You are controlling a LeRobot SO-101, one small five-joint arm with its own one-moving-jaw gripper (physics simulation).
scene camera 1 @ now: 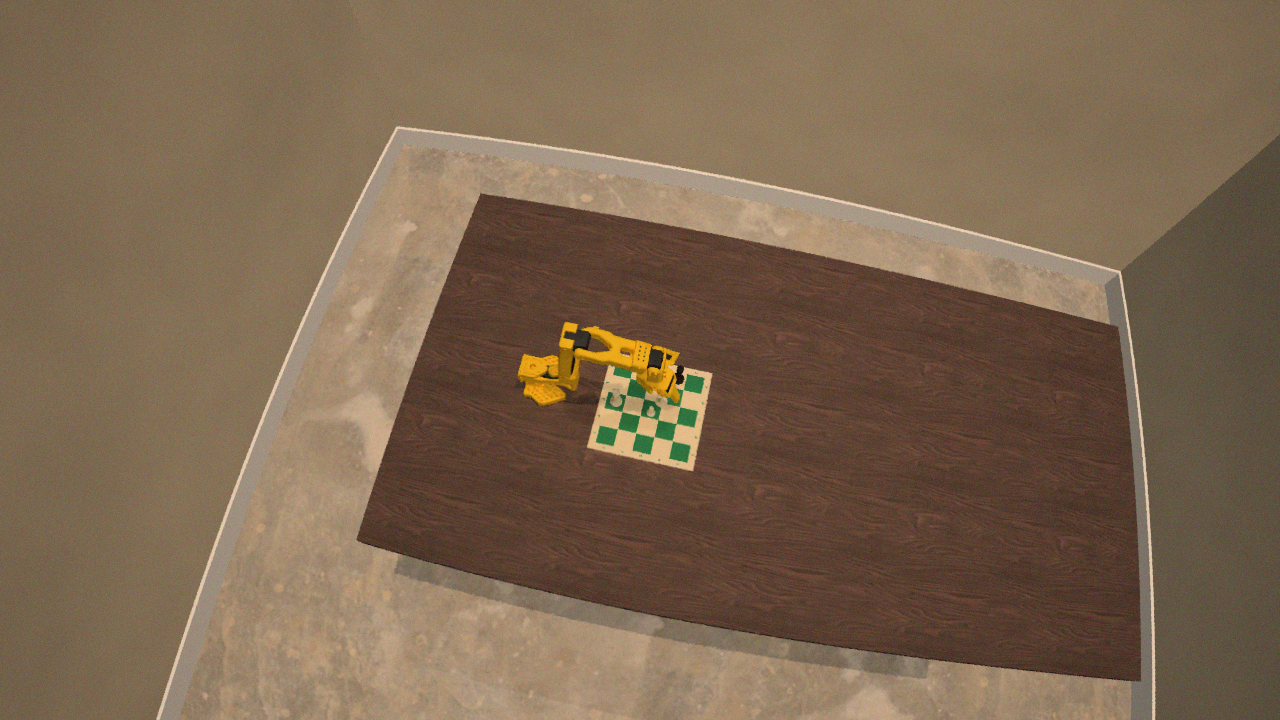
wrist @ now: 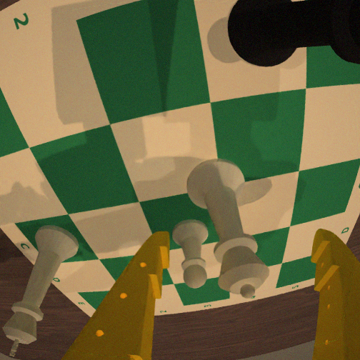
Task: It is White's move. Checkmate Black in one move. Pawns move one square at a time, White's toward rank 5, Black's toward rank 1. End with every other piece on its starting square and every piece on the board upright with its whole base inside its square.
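The white queen has its base across the corner where B3, B4, C3 and C4 meet. The white pawn stands on green C3, close beside it. The white king is on C1. The black king is on the A side near column 4; its top is cut off in the wrist view, so I cannot tell whether it is fully upright. My gripper is open and empty. In the wrist view the queen's upper part shows between the jaws, nearer the left one.
The green and cream board lies on the dark wooden table. The yellow arm reaches from its base at the left over the A side of the board. Its shadows fall on several squares.
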